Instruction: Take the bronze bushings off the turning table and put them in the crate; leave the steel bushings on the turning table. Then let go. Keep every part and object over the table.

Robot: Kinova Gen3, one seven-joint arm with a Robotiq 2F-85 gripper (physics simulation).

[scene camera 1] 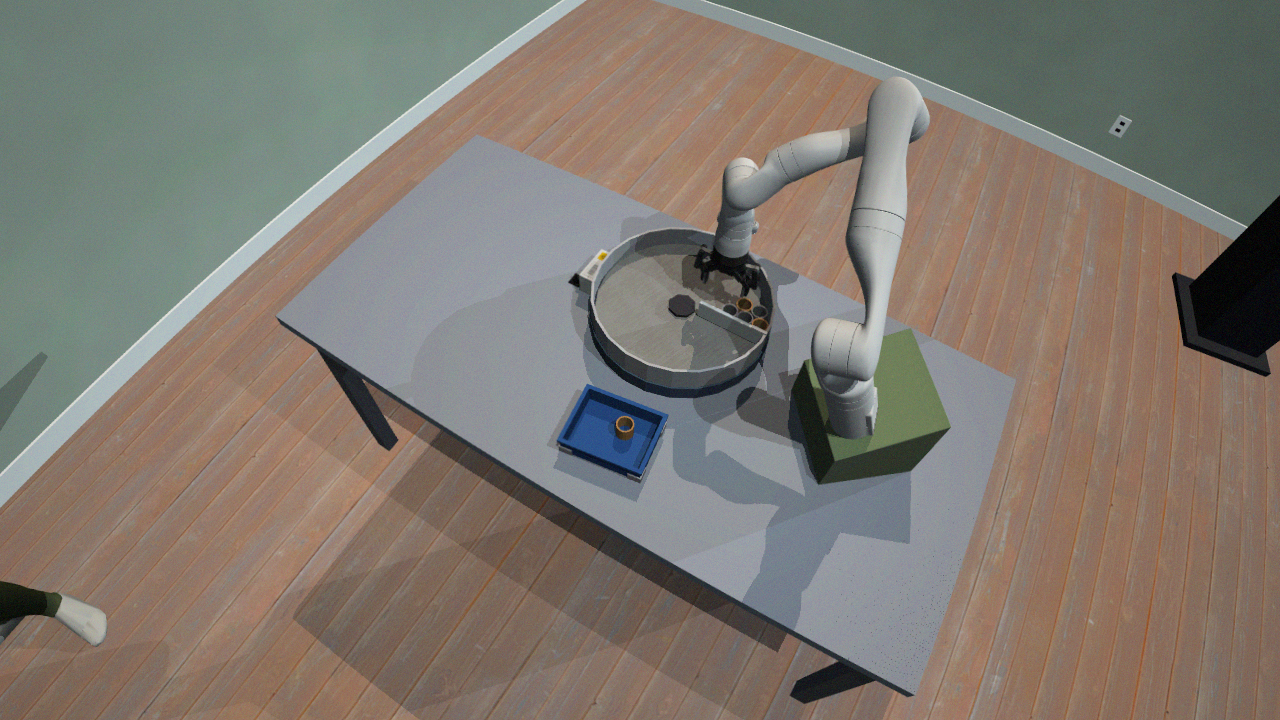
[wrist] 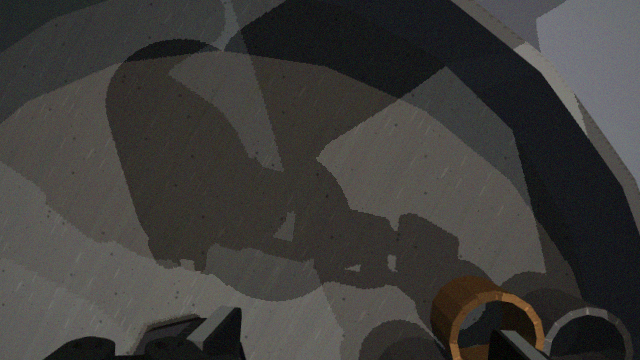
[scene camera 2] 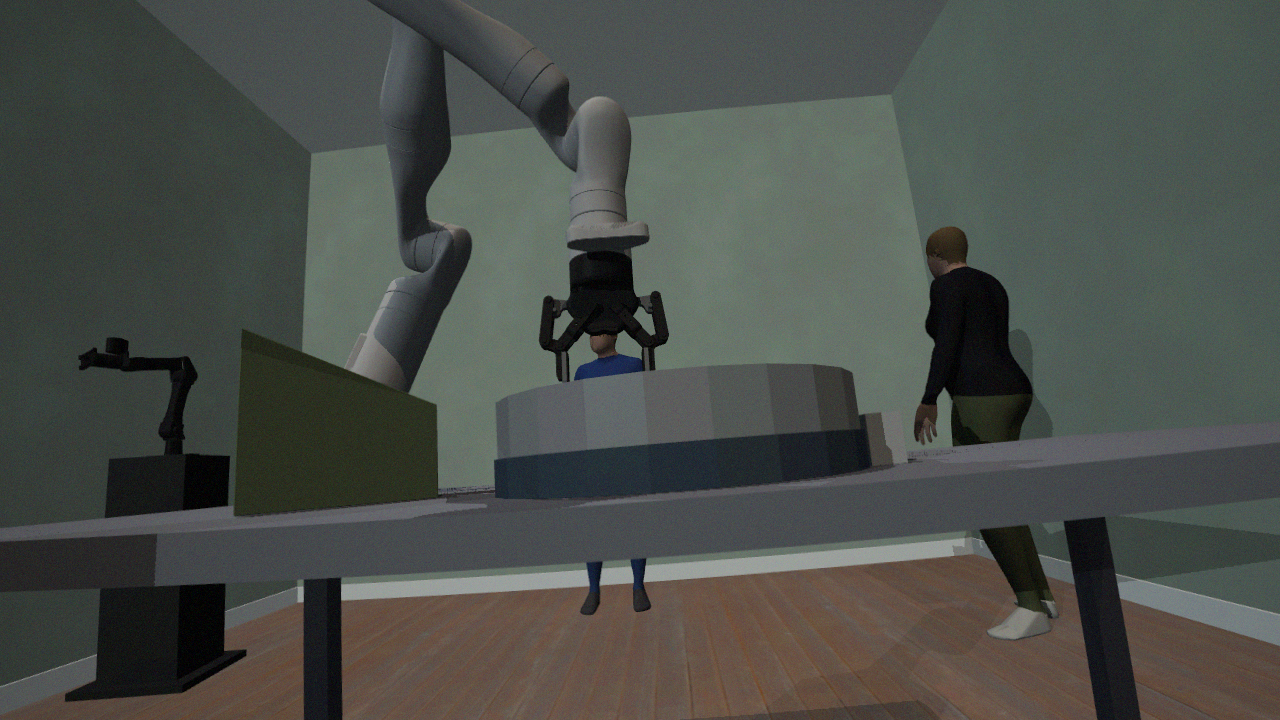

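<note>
My gripper is open and empty, pointing down over the turning table, fingertips near its wall-top height in scene camera 2. A bronze bushing stands upright on the turning table; the right finger overlaps its opening in the wrist view. Another bronze bushing stands by the wall and divider. Three steel bushings, one of them beside the first bronze one, stand in this cluster. One bronze bushing stands in the blue crate.
A pale divider runs from the dark hub to the turning table's wall, alongside the bushings. The green block under the arm's base stands at the right in scene camera 1. A small control box adjoins the turning table.
</note>
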